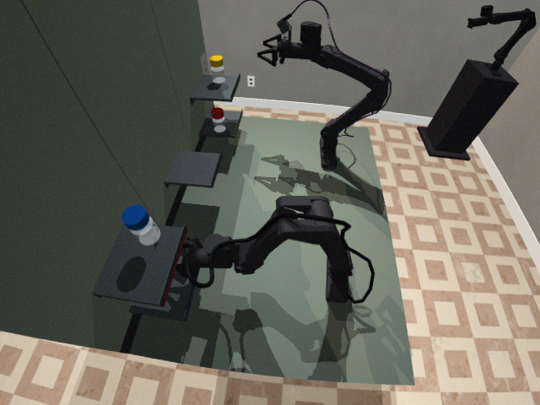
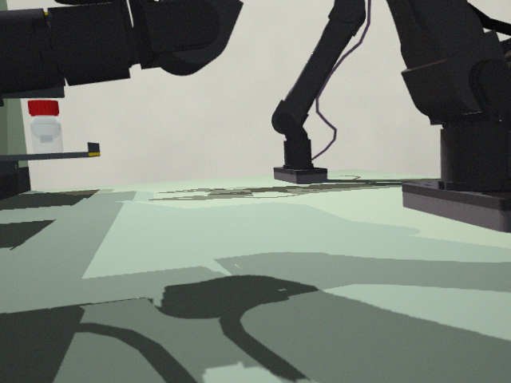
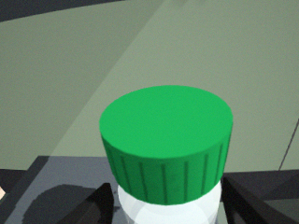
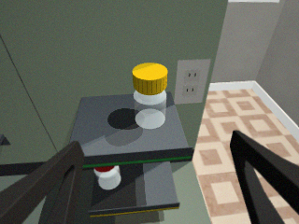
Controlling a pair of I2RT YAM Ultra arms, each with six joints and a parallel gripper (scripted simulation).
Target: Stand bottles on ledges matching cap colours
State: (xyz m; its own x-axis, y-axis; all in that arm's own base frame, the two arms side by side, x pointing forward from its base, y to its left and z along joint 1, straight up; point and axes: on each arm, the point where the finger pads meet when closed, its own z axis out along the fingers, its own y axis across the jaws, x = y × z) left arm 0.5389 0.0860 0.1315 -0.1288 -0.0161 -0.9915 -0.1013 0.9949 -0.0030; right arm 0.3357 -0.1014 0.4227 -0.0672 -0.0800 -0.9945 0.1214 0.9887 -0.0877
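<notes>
Now: left hand 1 cm short of the green-capped bottle and 1 cm above it. From my left hand the other things lie so: blue-capped bottle: 18 cm above; red-capped bottle: 1 cm behind, 68 cm to the right, 1 cm below; yellow-capped bottle: 1 cm behind, 78 cm to the right, 18 cm above.
Now: right hand 200 mm short of the yellow-capped bottle, 20 mm to the left of it and 110 mm above it. Also, from my right hand: blue-capped bottle: 210 mm ahead, 760 mm to the left, 110 mm below; red-capped bottle: 190 mm ahead, 80 mm to the left, 300 mm below; green-capped bottle: 220 mm ahead, 760 mm to the left, 300 mm below.
</notes>
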